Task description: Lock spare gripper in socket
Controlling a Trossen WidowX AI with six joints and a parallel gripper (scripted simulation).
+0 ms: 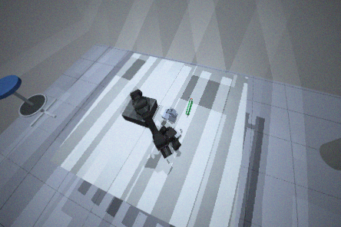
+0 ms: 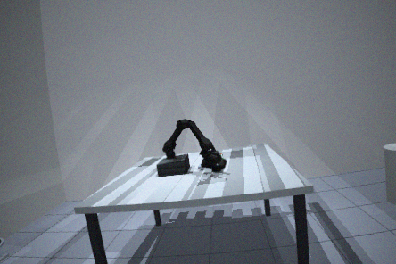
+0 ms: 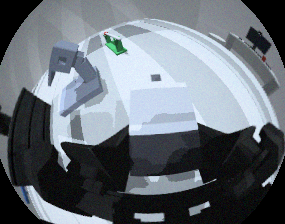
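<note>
My gripper tip is 15 cm to the right of the mount, 8 cm past it and 4 cm below it. Also, from my gripper tip: green bracket (27 cm to the left, 4 cm ahead, 1 cm above); then spare gripper (1 cm above).
</note>
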